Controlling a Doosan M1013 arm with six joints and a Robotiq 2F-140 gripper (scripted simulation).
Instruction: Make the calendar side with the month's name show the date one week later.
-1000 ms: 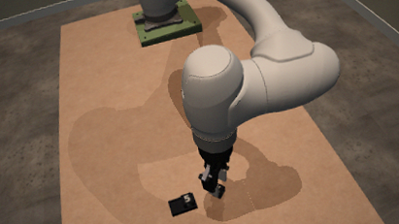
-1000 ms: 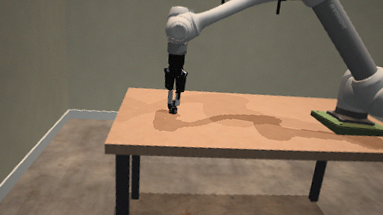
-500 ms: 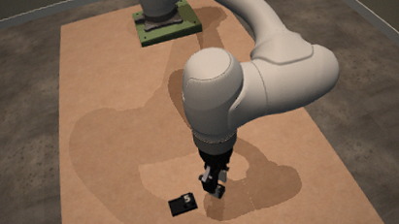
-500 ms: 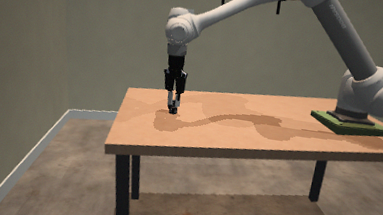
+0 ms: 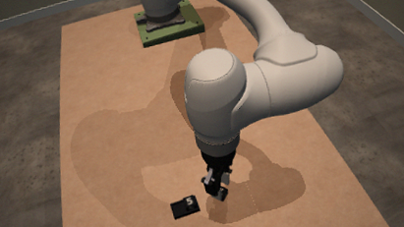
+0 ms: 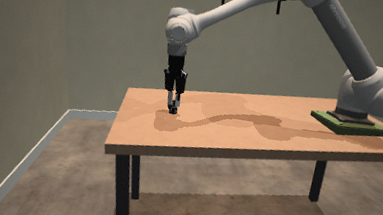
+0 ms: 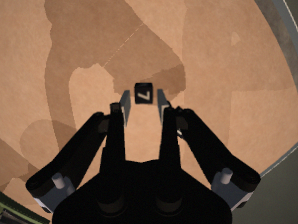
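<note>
My gripper is now 6 cm above the black cube.
</note>
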